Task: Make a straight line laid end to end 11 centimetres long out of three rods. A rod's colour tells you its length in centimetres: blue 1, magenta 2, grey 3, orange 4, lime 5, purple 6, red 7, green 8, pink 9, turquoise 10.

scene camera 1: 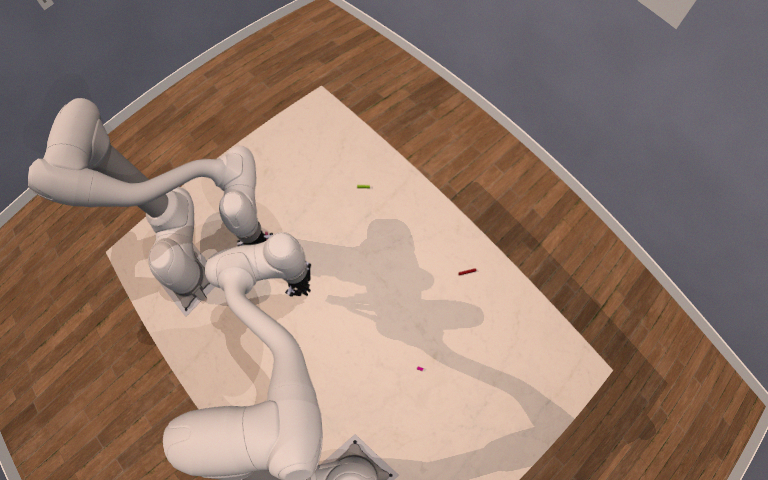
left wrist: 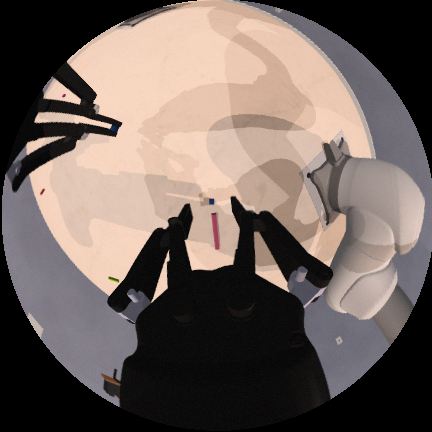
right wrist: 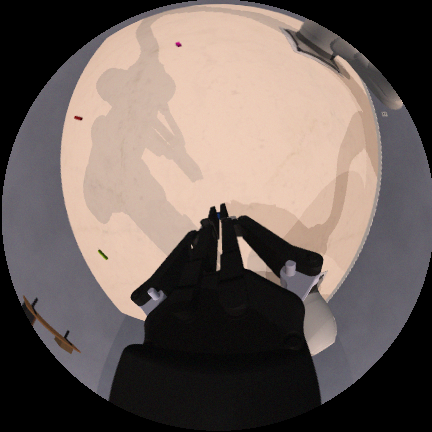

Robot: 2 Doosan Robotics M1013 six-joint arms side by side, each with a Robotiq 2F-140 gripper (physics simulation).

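Where they show: left gripper, fingertip midpoint: [left wrist: 210, 206]; right gripper, fingertip midpoint: [scene camera 1: 305, 291] [left wrist: 113, 127] [right wrist: 219, 211]; left arm's base, link origin: [scene camera 1: 188, 279] [left wrist: 337, 181].
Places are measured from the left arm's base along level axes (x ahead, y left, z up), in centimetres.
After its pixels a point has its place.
Note:
A pink rod [left wrist: 215, 231] {x 33.8, y -14.2, z 1.0 cm} lies on the table in the left wrist view. A blue rod [left wrist: 212, 201] {x 29.6, y -19.5, z 1.0 cm} lies just beyond its far end, roughly in line, with a small gap. My left gripper [left wrist: 210, 206] {x 29.7, y -20.0, z 5.0 cm} [scene camera 1: 252, 240] is open, with its fingertips apart on either side of this blue rod. My right gripper [right wrist: 219, 211] {x 30.8, y -41.2, z 6.7 cm} [scene camera 1: 298, 289] {x 30.8, y -41.2, z 6.7 cm} is shut on another blue rod [right wrist: 218, 216] {x 31.0, y -40.6, z 7.5 cm} [left wrist: 114, 129] {x 30.8, y -40.2, z 7.2 cm}, held at its fingertips. In scene camera 1 the arms mostly hide the pink rod and both blue rods.
A lime rod [scene camera 1: 363, 186] {x 77.3, y -25.1, z 1.0 cm} [left wrist: 113, 279] {x 76.9, y -24.8, z 0.8 cm} [right wrist: 103, 254] {x 76.7, y -25.0, z 0.4 cm}, a red rod [scene camera 1: 467, 271] {x 77.8, y -78.2, z 1.0 cm} [left wrist: 42, 191] {x 77.0, y -77.0, z 0.6 cm} [right wrist: 78, 118] {x 76.1, y -76.8, z 1.0 cm} and a magenta rod [scene camera 1: 419, 368] {x 38.4, y -88.8, z 1.0 cm} [left wrist: 64, 95] [right wrist: 178, 44] {x 38.2, y -88.2, z 0.7 cm} lie apart on the table [scene camera 1: 339, 130] {x 91.2, y 2.9, z 0.0 cm}. The two arms are close together in scene camera 1.

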